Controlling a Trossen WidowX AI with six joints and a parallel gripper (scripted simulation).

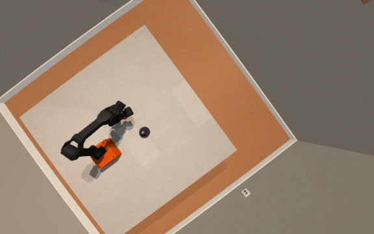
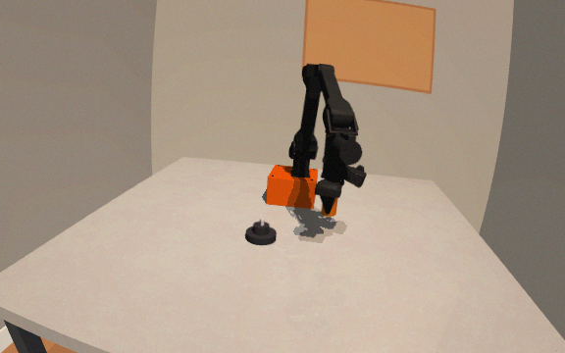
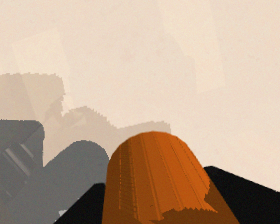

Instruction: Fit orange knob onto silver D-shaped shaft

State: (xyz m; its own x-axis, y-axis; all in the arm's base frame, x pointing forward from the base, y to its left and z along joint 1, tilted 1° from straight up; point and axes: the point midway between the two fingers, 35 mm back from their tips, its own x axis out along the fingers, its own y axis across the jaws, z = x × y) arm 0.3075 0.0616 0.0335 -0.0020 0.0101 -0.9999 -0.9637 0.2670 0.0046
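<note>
My gripper tip is now 18 cm to the left of the round dark pedestal and 6 cm above it. The rest, counted from my gripper tip: orange knob (3 cm above).
</note>
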